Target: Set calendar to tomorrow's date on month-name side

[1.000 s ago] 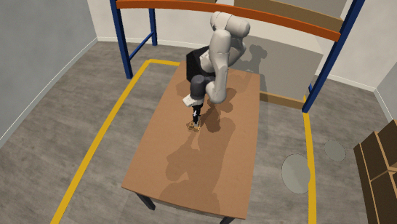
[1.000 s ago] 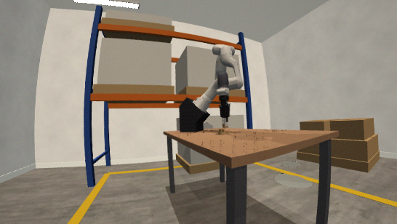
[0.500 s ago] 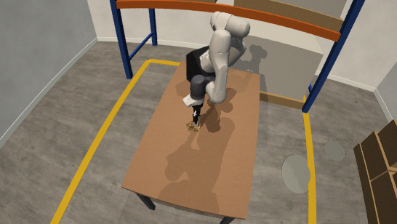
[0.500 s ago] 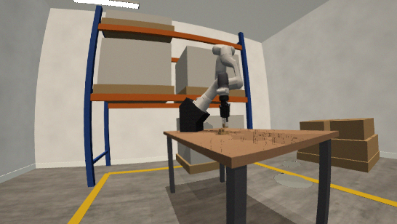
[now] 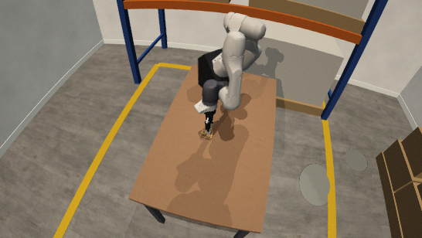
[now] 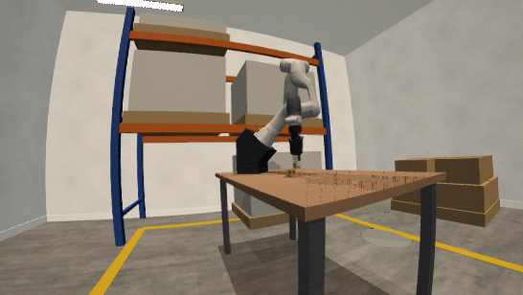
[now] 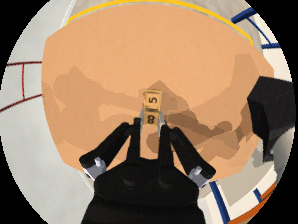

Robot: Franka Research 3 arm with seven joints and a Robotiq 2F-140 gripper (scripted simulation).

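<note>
Right now my hand is 2 cm to the left of the wooden tray and 8 cm above it.
</note>
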